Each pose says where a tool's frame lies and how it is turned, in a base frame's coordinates. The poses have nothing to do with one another.
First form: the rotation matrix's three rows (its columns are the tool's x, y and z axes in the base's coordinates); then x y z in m. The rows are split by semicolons.
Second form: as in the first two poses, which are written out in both.
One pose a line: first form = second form
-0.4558 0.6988 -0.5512; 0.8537 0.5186 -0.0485; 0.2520 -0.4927 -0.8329; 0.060 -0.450 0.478 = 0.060 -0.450 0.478 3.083 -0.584 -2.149
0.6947 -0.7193 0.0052; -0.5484 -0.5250 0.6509; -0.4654 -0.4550 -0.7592; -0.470 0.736 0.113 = -0.470 0.736 0.113 -2.433 0.005 0.803
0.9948 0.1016 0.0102; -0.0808 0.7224 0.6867; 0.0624 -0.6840 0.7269; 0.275 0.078 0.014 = 0.275 0.078 0.014 -0.757 0.010 -0.102
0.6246 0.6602 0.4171; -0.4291 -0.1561 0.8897; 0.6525 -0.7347 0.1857; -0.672 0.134 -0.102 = -0.672 0.134 -0.102 -1.365 0.430 -0.813
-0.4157 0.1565 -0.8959; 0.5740 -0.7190 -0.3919; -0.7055 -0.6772 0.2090; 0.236 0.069 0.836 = 0.236 0.069 0.836 1.081 -1.111 -2.781
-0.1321 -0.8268 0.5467; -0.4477 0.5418 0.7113; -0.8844 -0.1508 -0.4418; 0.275 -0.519 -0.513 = 0.275 -0.519 -0.513 -2.127 0.578 1.729
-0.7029 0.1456 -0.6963; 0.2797 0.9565 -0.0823; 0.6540 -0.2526 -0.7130; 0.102 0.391 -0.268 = 0.102 0.391 -0.268 3.027 -0.770 -2.937
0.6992 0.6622 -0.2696; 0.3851 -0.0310 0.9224; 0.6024 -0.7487 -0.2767; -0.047 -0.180 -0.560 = -0.047 -0.180 -0.560 -1.862 -0.273 -0.758
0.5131 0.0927 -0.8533; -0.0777 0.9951 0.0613; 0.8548 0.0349 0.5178; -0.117 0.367 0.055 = -0.117 0.367 0.055 -0.118 -1.022 -0.179
